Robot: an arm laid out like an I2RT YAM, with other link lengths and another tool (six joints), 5 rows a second.
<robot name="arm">
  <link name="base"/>
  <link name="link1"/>
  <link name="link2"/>
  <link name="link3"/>
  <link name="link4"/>
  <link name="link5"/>
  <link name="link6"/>
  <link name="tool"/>
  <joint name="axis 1" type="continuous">
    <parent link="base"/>
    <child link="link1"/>
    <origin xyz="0 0 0.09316"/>
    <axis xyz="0 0 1"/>
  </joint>
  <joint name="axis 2" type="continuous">
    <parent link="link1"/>
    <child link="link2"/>
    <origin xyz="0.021 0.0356 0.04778"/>
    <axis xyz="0 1 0"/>
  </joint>
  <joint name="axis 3" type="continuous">
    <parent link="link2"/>
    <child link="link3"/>
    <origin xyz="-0.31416 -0.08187 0"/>
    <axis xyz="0 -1 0"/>
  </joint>
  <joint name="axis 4" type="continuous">
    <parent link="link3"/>
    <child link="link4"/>
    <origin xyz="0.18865 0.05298 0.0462"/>
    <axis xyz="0 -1 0"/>
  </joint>
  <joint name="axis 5" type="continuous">
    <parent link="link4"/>
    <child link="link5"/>
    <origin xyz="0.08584 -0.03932 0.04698"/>
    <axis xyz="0 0 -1"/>
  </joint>
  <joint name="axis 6" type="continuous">
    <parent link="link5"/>
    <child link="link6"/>
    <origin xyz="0.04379 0 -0.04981"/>
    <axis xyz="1 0 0"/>
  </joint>
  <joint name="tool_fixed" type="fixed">
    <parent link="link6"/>
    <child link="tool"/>
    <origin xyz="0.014 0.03 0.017" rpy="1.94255 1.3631 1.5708"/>
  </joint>
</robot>
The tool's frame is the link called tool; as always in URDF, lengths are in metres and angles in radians. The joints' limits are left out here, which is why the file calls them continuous.
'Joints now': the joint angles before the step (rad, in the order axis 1, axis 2, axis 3, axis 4, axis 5, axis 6). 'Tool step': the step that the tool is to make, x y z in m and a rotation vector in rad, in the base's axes. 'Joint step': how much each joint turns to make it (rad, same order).
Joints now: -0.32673 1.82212 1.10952 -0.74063 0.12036 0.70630
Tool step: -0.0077 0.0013 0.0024 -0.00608 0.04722 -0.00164
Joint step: -0.00007 -0.01122 0.00882 -0.06275 0.02097 -0.00045
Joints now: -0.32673 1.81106 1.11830 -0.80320 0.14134 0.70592
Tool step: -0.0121 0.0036 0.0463 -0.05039 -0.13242 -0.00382
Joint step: -0.00016 -0.14331 0.03145 -0.03359 0.00568 0.00290
